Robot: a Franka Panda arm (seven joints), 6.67 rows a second.
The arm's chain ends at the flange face. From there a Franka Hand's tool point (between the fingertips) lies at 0.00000 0.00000 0.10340 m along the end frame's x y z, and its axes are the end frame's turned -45 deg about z.
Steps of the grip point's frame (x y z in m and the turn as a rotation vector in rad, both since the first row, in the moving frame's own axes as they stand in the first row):
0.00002, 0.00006, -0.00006, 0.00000, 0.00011, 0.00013
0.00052, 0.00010, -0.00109, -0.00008, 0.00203, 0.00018
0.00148, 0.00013, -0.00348, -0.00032, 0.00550, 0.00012
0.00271, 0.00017, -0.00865, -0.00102, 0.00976, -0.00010
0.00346, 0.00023, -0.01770, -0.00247, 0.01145, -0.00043
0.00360, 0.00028, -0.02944, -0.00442, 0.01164, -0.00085
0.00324, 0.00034, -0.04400, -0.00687, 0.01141, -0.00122
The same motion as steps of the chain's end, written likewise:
0.00005, 0.00004, -0.00006, 0.00008, 0.00008, 0.00013
0.00028, -0.00015, -0.00109, 0.00138, 0.00149, 0.00018
0.00071, -0.00058, -0.00348, 0.00366, 0.00412, 0.00012
0.00125, -0.00116, -0.00865, 0.00618, 0.00762, -0.00010
0.00159, -0.00163, -0.01769, 0.00635, 0.00984, -0.00043
0.00157, -0.00182, -0.02943, 0.00511, 0.01136, -0.00085
0.00120, -0.00172, -0.04399, 0.00321, 0.01293, -0.00122

